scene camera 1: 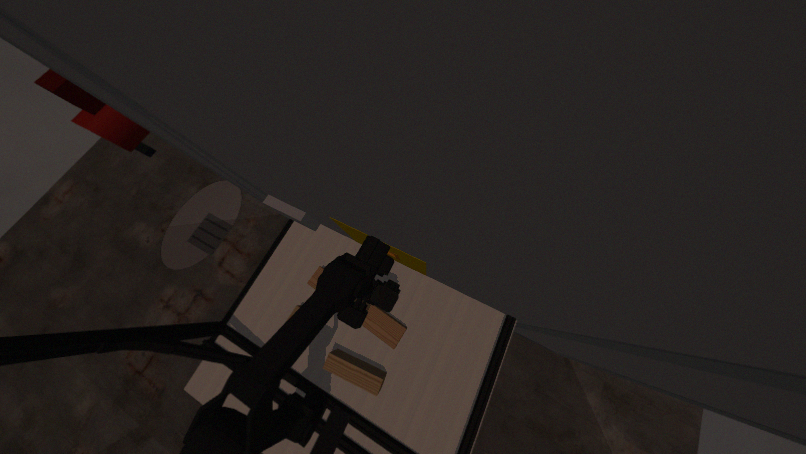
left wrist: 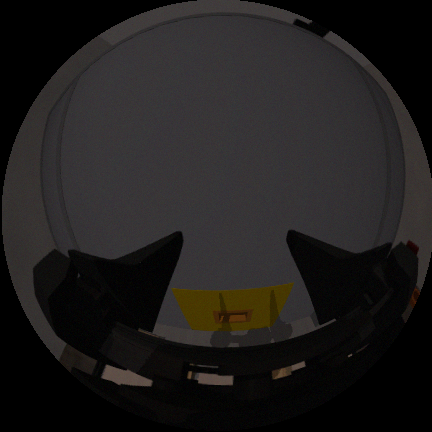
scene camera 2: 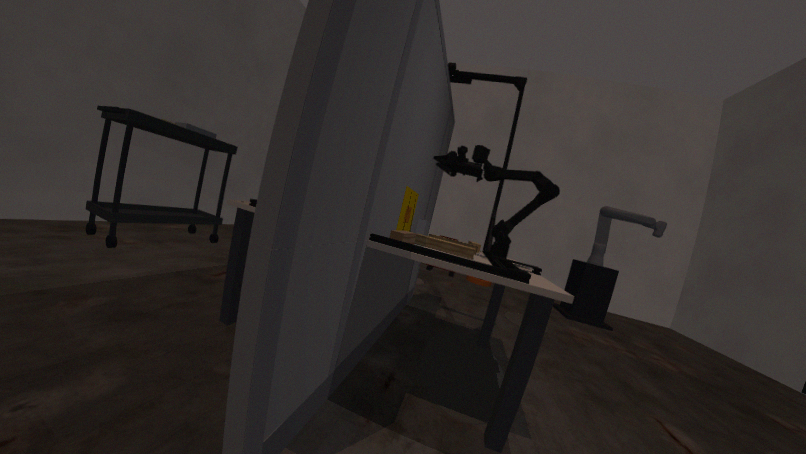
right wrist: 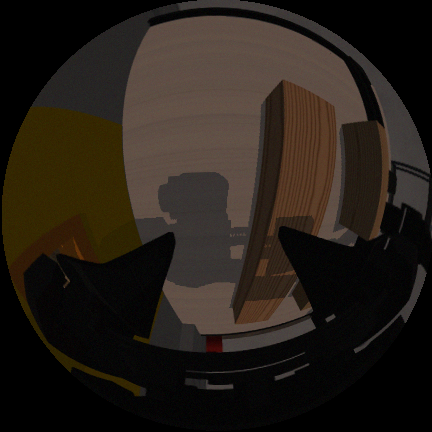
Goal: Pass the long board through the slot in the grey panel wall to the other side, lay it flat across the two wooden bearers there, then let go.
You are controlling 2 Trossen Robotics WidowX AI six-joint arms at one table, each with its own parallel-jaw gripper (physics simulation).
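Frame: origin at the left arm's base, x up, y ahead, z left, level; metres.
Seen in the pictures: left gripper, fingertip midpoint: (left wrist: 235, 236) (scene camera 2: 434, 160); right gripper, fingertip midpoint: (right wrist: 227, 234); left arm's base, origin of the base link: (scene camera 2: 498, 257); right arm's base, origin of the base link: (scene camera 1: 312, 408).
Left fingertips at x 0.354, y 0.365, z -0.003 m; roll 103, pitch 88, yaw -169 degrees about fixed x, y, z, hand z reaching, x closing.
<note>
Pixels of each thing's top centre, then the offset from my left fingertips to it. Level surfaces: height alone.
- long board, middle of its top: (right wrist: 287, 255) (scene camera 1: 354, 304) dx -0.334, dy +0.283, dz -0.022 m
- wooden block, middle of its top: (right wrist: 384, 184) (scene camera 1: 352, 373) dx -0.310, dy +0.421, dz +0.062 m
- smaller piece, middle of its top: (right wrist: 327, 295) dx -0.329, dy +0.420, dz -0.151 m
- right arm's table, its level: dx -0.373 m
The long board (scene camera 1: 386, 327) (right wrist: 307, 150) lies flat on the right arm's table, partly under the arm in scene camera 1. My right gripper (right wrist: 227, 234) is open and empty above the table, its right-hand finger over the board in the wrist view. The grey panel wall (scene camera 1: 507, 140) (scene camera 2: 315, 225) (left wrist: 220, 140) carries a yellow plate (scene camera 1: 411, 263) (scene camera 2: 404, 214) (left wrist: 200, 305) (right wrist: 70, 165) around the slot. My left gripper (scene camera 2: 437, 162) (left wrist: 235, 236) is open and empty, high on its side, facing the wall. Below it, wooden pieces (scene camera 2: 445, 245) lie on its table; which are bearers is unclear.
A wooden block (scene camera 1: 355, 369) (right wrist: 362, 175) lies beside the board, and a smaller piece (right wrist: 302, 297) shows by the finger. Black rails edge the right arm's table (scene camera 1: 451, 321). A black stand rises behind the left arm. A cart (scene camera 2: 169, 130) stands beyond the wall.
</note>
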